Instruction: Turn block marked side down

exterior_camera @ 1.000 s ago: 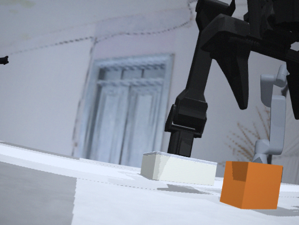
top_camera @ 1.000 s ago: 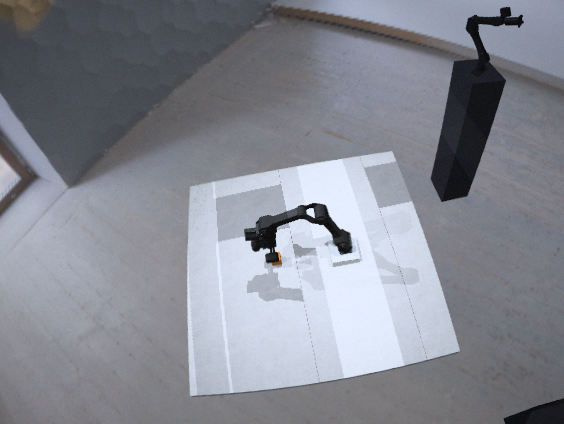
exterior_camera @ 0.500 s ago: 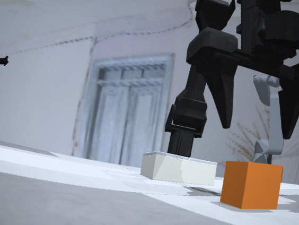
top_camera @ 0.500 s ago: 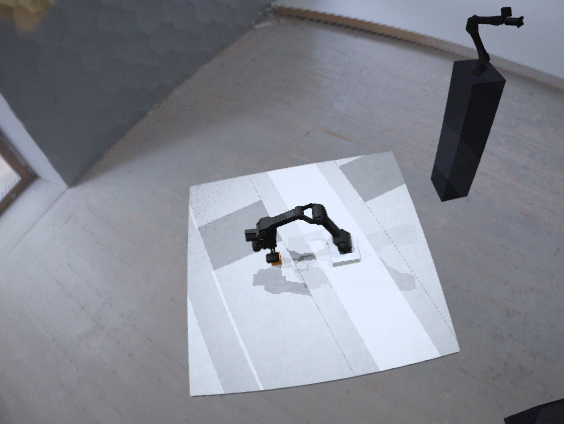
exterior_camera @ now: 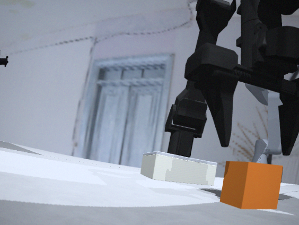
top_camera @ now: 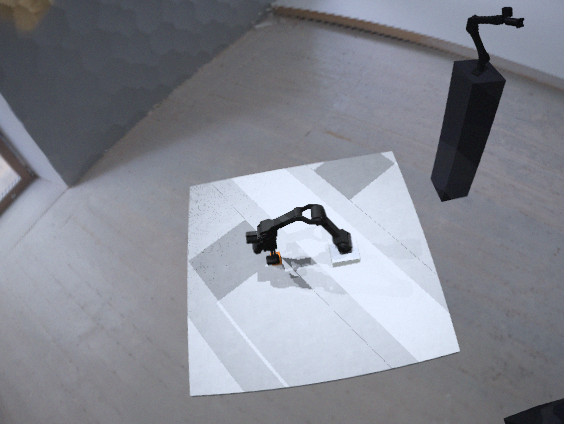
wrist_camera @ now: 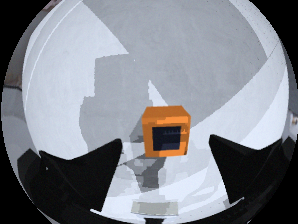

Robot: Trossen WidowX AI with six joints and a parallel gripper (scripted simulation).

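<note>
Right now my gripper tip is 3 cm above the orange block.
</note>
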